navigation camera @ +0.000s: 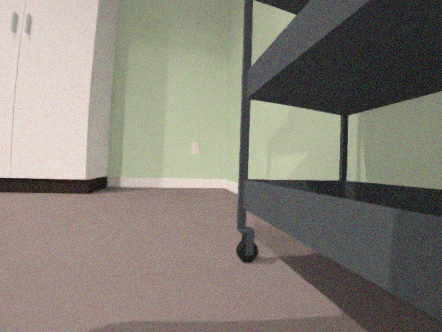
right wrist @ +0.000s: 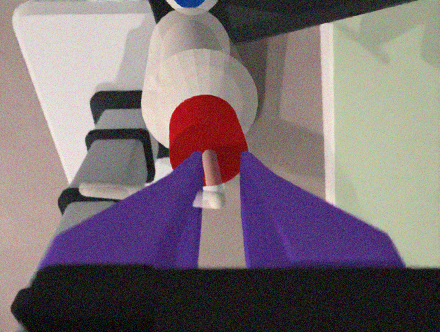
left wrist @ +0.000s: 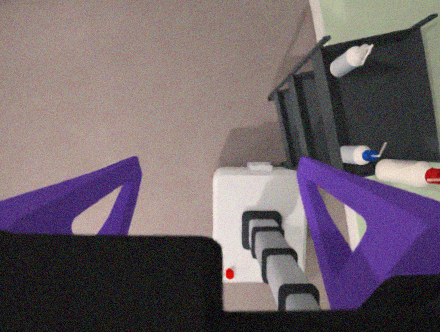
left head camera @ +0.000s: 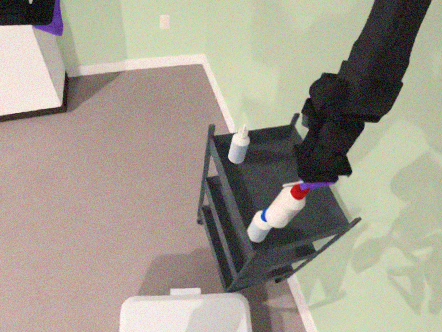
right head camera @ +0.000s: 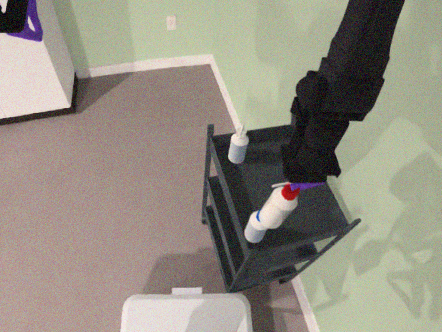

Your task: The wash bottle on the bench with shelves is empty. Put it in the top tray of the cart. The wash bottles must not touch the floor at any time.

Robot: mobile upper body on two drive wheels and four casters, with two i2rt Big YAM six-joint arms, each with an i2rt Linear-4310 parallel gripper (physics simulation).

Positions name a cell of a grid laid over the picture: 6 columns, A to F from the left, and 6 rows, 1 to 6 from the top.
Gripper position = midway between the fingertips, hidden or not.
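Note:
A white wash bottle with red cap (left head camera: D4) is visible to me; the white wash bottle with red cap also shows in the right head camera view (right head camera: D4) and in the right wrist view (right wrist: C2). In the navigation camera view the white wash bottle with red cap is out of frame. I see a dark cart (navigation camera: E2), and the dark cart also shows in the right head camera view (right head camera: D4). A white cabinet (navigation camera: A2) is visible too. I see my left gripper (left wrist: C3). I also see my right gripper (right head camera: E4); my right gripper shows in the left head camera view (left head camera: E4) and in the right wrist view (right wrist: D3) too.

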